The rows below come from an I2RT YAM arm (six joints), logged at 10 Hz.
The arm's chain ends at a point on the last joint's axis. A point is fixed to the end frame.
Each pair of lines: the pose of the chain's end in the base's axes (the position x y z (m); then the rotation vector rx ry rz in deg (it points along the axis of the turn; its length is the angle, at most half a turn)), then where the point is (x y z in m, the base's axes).
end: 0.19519 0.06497 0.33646 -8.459 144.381 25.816
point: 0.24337 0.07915 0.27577
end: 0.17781 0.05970 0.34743 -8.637 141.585 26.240
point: 0.22875 0.07462 0.28923
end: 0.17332 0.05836 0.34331 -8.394 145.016 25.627
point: 0.22088 0.07227 0.28207
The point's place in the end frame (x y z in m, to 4 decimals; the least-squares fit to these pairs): -0.0065 -0.0137 0.0773
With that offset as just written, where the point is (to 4 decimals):
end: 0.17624 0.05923 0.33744 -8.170 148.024 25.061
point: 0.2207 0.0722 0.2737
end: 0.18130 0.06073 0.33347 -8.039 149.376 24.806
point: 0.2243 0.0733 0.2687
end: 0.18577 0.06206 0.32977 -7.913 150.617 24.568
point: 0.2274 0.0742 0.2640
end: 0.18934 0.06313 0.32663 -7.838 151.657 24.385
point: 0.2299 0.0750 0.2601
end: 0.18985 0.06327 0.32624 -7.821 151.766 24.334
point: 0.2303 0.0751 0.2597
